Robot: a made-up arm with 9 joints. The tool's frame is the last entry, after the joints.
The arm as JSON. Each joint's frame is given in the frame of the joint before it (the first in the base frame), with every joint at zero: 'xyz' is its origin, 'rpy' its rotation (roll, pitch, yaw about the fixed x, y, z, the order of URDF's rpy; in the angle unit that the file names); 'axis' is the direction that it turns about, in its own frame. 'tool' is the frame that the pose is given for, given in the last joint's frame.
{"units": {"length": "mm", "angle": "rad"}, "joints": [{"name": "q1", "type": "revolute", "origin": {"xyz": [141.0, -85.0, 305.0], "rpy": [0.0, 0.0, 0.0]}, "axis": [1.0, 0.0, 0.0]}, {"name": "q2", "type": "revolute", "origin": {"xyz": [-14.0, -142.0, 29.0], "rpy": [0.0, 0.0, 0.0]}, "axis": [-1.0, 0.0, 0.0]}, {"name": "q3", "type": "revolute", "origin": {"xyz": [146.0, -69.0, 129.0], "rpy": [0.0, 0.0, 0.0]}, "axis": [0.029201, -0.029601, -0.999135]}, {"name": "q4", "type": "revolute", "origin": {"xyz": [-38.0, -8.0, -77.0], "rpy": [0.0, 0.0, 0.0]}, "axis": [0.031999, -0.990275, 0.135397]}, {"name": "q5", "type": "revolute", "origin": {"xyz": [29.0, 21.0, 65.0], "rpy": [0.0, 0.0, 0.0]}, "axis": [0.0, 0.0, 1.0]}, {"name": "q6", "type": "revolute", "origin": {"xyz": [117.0, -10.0, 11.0], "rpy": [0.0, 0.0, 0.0]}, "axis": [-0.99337, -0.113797, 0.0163]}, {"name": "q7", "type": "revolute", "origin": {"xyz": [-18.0, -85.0, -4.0], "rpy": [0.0, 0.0, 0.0]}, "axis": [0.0, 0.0, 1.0]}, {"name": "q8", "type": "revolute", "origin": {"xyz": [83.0, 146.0, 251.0], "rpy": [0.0, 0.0, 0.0]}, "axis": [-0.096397, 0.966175, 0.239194]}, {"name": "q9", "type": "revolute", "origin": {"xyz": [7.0, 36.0, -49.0], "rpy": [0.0, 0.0, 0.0]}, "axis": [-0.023, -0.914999, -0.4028]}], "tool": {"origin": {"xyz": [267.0, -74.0, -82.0], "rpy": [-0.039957, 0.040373, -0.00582]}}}
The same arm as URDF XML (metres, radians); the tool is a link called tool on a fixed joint. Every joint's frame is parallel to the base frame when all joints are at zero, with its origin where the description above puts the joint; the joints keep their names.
<robot name="arm">
  <joint name="tool_fixed" type="fixed">
    <parent link="link9"/>
    <child link="tool"/>
    <origin xyz="0.267 -0.074 -0.082" rpy="-0.04 0.0404 -0.0058"/>
  </joint>
  <joint name="q9" type="continuous">
    <parent link="link8"/>
    <child link="link9"/>
    <origin xyz="0.007 0.036 -0.049"/>
    <axis xyz="-0.023 -0.914999 -0.4028"/>
  </joint>
  <joint name="q8" type="continuous">
    <parent link="link7"/>
    <child link="link8"/>
    <origin xyz="0.083 0.146 0.251"/>
    <axis xyz="-0.096397 0.966175 0.239194"/>
  </joint>
  <joint name="q7" type="continuous">
    <parent link="link6"/>
    <child link="link7"/>
    <origin xyz="-0.018 -0.085 -0.004"/>
    <axis xyz="0 0 1"/>
  </joint>
  <joint name="q6" type="continuous">
    <parent link="link5"/>
    <child link="link6"/>
    <origin xyz="0.117 -0.01 0.011"/>
    <axis xyz="-0.99337 -0.113797 0.0163"/>
  </joint>
  <joint name="q5" type="continuous">
    <parent link="link4"/>
    <child link="link5"/>
    <origin xyz="0.029 0.021 0.065"/>
    <axis xyz="0 0 1"/>
  </joint>
  <joint name="q4" type="continuous">
    <parent link="link3"/>
    <child link="link4"/>
    <origin xyz="-0.038 -0.008 -0.077"/>
    <axis xyz="0.031999 -0.990275 0.135397"/>
  </joint>
  <joint name="q3" type="continuous">
    <parent link="link2"/>
    <child link="link3"/>
    <origin xyz="0.146 -0.069 0.129"/>
    <axis xyz="0.029201 -0.029601 -0.999135"/>
  </joint>
  <joint name="q2" type="continuous">
    <parent link="link1"/>
    <child link="link2"/>
    <origin xyz="-0.014 -0.142 0.029"/>
    <axis xyz="-1 0 0"/>
  </joint>
  <joint name="q1" type="continuous">
    <parent link="base"/>
    <child link="link1"/>
    <origin xyz="0.141 -0.085 0.305"/>
    <axis xyz="1 0 0"/>
  </joint>
  <link name="base"/>
  <link name="link1"/>
  <link name="link2"/>
  <link name="link3"/>
  <link name="link4"/>
  <link name="link5"/>
  <link name="link6"/>
  <link name="link7"/>
  <link name="link8"/>
  <link name="link9"/>
  <link name="tool"/>
</robot>

